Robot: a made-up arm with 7 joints.
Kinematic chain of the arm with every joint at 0, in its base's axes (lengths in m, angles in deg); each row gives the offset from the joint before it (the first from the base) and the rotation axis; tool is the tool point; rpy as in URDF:
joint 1: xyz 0 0 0.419 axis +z
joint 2: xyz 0 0 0 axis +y
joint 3: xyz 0 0 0.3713 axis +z
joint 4: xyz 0.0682 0 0 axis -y
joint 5: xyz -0.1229 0 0.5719 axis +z
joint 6: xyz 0 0 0 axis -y
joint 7: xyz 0.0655 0 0 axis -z
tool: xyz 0 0 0 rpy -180 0 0
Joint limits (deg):
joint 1: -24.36..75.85
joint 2: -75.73..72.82
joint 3: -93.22..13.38
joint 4: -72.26..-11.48
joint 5: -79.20..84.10
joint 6: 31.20..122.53
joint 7: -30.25..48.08
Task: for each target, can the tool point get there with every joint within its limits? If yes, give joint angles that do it. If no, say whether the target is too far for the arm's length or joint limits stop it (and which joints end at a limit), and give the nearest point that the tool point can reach.
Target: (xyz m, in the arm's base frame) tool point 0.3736 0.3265 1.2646
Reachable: yes | joints 39.48 0.75 -2.37 -50.77 68.83 55.65 29.62
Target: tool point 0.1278 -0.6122 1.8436
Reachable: no: too far | nearest point 0.0844 -0.4045 1.3603 | short by 0.528 m
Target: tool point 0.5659 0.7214 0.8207
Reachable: yes | joints 61.39 45.20 -27.14 -38.80 51.02 59.35 -3.14
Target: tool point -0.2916 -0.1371 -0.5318
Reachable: no: joint limits stop it (at a limit: joint 1, joint 2, joint 3, joint 4, joint 6) | nearest point 0.0463 0.7838 0.0218 | short by 1.126 m
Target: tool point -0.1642 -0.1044 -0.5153
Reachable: no: joint limits stop it (at a limit: joint 1, joint 2, joint 4, joint 6) | nearest point 0.6566 -0.4247 0.0154 | short by 1.029 m
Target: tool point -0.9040 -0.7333 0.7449
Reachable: no: too far | nearest point -0.7688 -0.6236 0.6962 | short by 0.181 m
